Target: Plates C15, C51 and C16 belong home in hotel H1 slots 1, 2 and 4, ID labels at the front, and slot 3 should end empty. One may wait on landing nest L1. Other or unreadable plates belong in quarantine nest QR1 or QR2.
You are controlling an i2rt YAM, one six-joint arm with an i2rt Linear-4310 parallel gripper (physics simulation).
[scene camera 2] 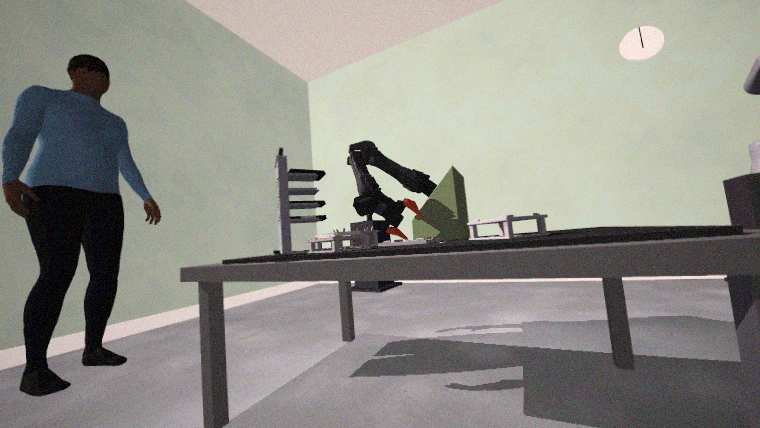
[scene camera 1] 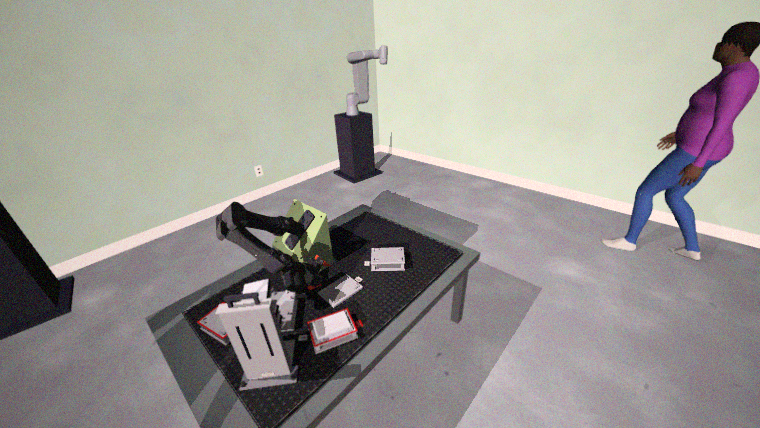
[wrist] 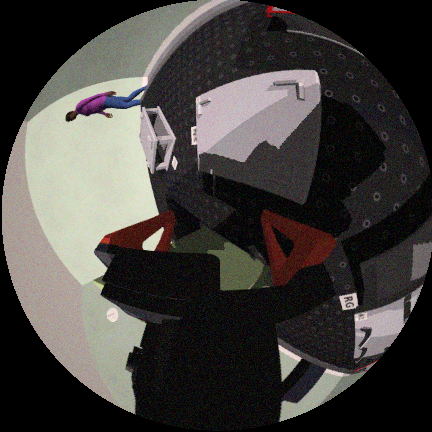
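Pixels of known places: gripper, fingertip midpoint: [scene camera 2: 414, 228] [scene camera 1: 325, 274] [wrist: 217, 214]; arm's base at its link origin: [scene camera 2: 439, 195] [scene camera 1: 300, 230].
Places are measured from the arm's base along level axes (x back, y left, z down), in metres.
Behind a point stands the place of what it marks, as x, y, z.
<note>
My gripper [scene camera 1: 318, 273] @(-0.226, -0.013, 0.132) [scene camera 2: 405, 220] @(-0.226, -0.013, 0.132) [wrist: 217, 214] @(-0.226, -0.013, 0.132) is open and empty, low beside the green wedge and a low grey-white nest [scene camera 1: 343, 291] @(-0.331, 0.009, 0.171) [wrist: 255, 125] @(-0.314, -0.016, 0.172). The hotel [scene camera 1: 254, 340] @(-0.490, -0.401, -0.011) [scene camera 2: 283, 204] @(-0.519, -0.335, 0.018) stands upright at the near left end of the table; scene camera 2 shows its shelves [scene camera 2: 304, 191] @(-0.431, -0.330, -0.033) side-on, and I cannot tell which hold plates. A white plate [scene camera 1: 332, 323] @(-0.482, -0.137, 0.130) lies on a red-rimmed nest [scene camera 1: 336, 340] @(-0.520, -0.151, 0.178). Another red-edged nest [scene camera 1: 214, 322] @(-0.156, -0.479, 0.143) is partly hidden behind the hotel. A raised white nest [scene camera 1: 387, 258] @(-0.325, 0.273, 0.134) [scene camera 2: 508, 227] @(-0.396, 0.316, 0.157) [wrist: 156, 140] @(-0.297, 0.193, 0.139) stands farther along. No plate ID is readable.
The green wedge [scene camera 1: 313, 233] @(-0.090, 0.025, -0.012) [scene camera 2: 452, 207] @(-0.103, 0.087, 0.066) [wrist: 240, 265] @(-0.121, -0.037, 0.166) stands close beside the arm. A grey-white fixture by the RG label [wrist: 348, 301] @(-0.177, -0.199, 0.183) shows at the wrist view's lower right. A white block [scene camera 1: 256, 288] @(-0.387, -0.333, -0.106) shows behind the hotel. Two people stand away from the table.
</note>
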